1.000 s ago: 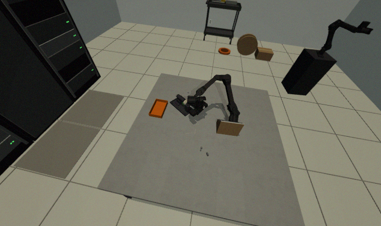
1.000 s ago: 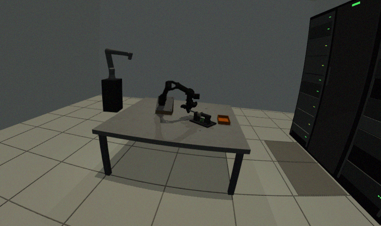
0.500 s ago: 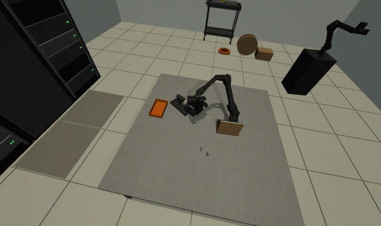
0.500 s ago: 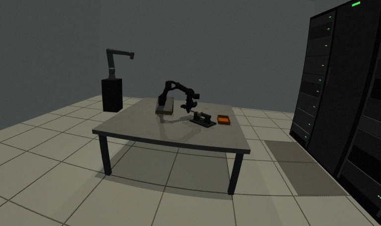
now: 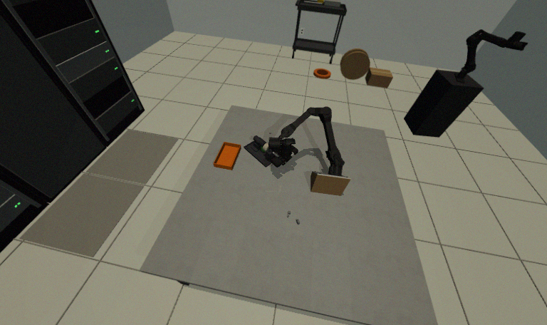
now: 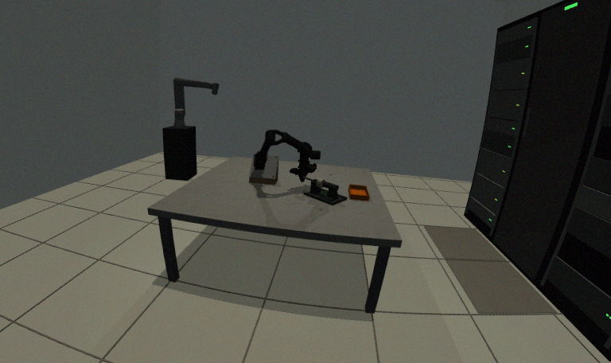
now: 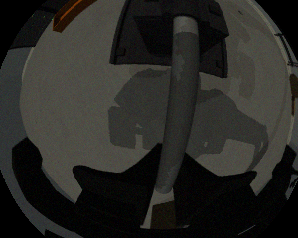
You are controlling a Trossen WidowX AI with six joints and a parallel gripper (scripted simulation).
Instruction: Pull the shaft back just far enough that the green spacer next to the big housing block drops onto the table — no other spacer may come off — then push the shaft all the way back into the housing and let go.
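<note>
My gripper tip is 60 mm short of the grey shaft, 50 mm to the left of it and 30 mm below it. Also, from my gripper tip: pale spacer 100 mm ahead, 100 mm to the right, 30 mm above; orange tray 370 mm ahead, 60 mm to the right, 40 mm below.
</note>
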